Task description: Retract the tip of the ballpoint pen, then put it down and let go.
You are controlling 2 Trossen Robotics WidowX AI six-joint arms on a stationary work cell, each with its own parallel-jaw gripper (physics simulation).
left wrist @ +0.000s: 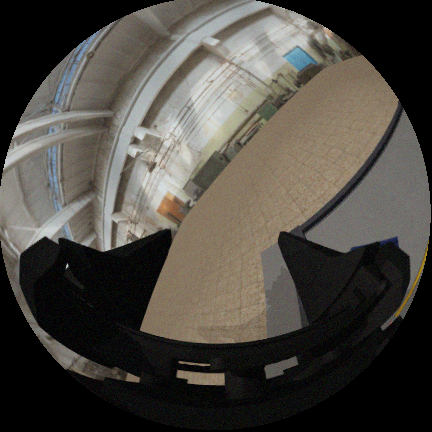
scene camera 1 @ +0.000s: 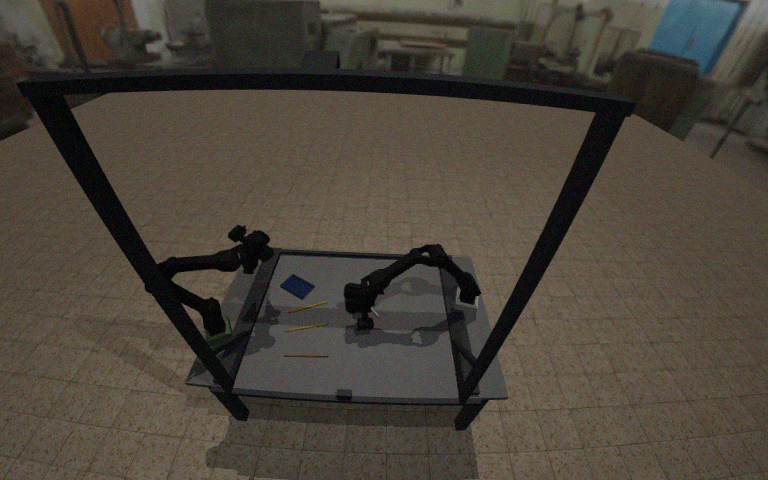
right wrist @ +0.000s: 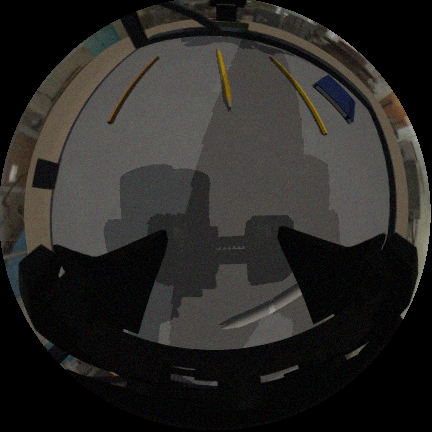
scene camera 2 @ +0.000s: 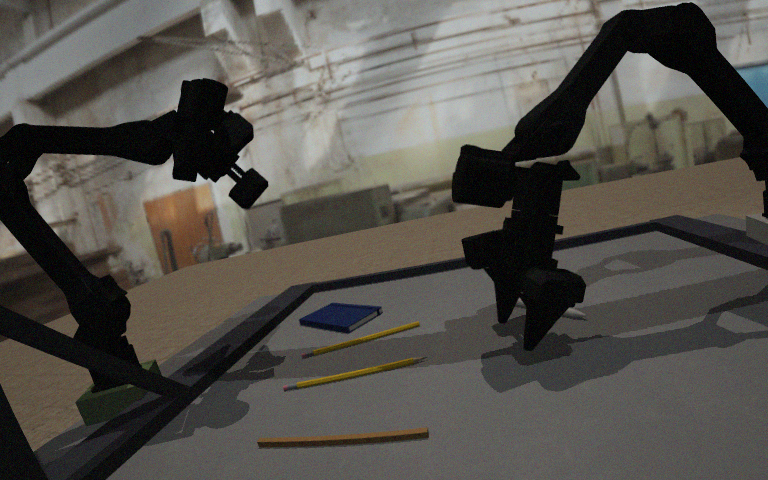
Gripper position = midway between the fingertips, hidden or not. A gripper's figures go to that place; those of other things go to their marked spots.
Labels:
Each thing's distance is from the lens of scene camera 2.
left gripper (scene camera 2: pixel 233 169): 76 cm
right gripper (scene camera 2: pixel 513 335): 50 cm

